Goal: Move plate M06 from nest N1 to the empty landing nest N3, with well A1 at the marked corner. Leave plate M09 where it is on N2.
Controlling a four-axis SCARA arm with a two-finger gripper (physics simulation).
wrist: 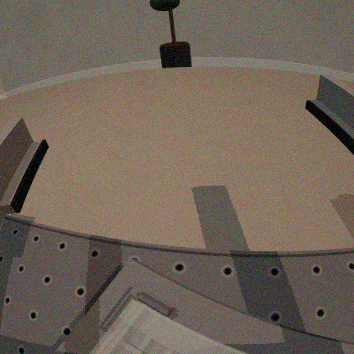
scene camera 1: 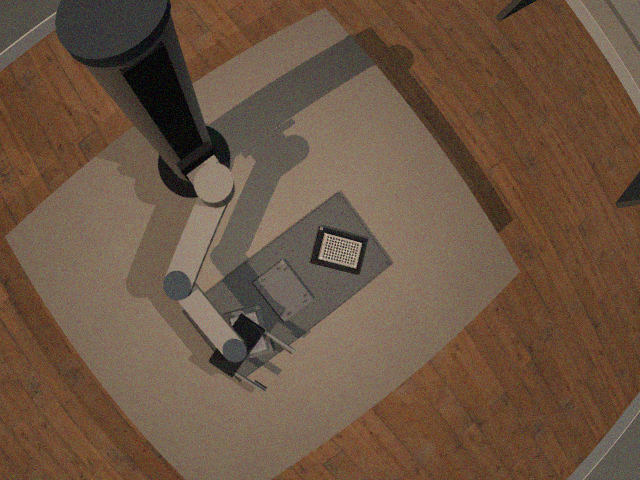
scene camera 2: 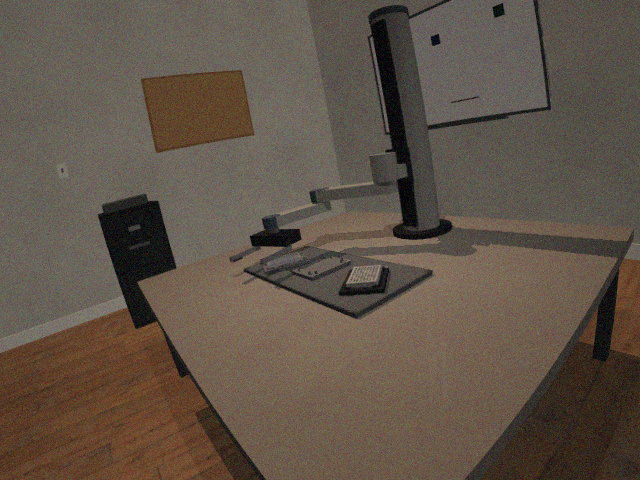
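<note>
A clear, pale plate (scene camera 1: 260, 347) (scene camera 2: 283, 260) (wrist: 145, 330), which I take for M06, sits in a grey nest at the left end of the board; the black gripper body partly covers it in scene camera 1. My gripper (scene camera 1: 279, 369) (scene camera 2: 248, 260) (wrist: 179, 99) is open and empty, above that end of the board, its fingers wide apart. The bare grey nest (scene camera 1: 284, 289) (scene camera 2: 321, 267) in the middle, with small posts at its corners, matches N3. A cream plate (scene camera 1: 340, 251) (scene camera 2: 364, 275), apparently M09, sits in a black nest (scene camera 1: 337, 268) (scene camera 2: 383, 283). Plate labels are unreadable.
The nests stand on a thin, dark grey board (scene camera 1: 341, 206) (scene camera 2: 356, 304) (wrist: 55, 265) with holes, lying on the tan table (scene camera 1: 439, 310) (scene camera 2: 361, 387). The arm's tall column (scene camera 1: 155, 103) (scene camera 2: 413, 103) stands behind the board. A potted plant (wrist: 175, 54) is beyond the table in the wrist view.
</note>
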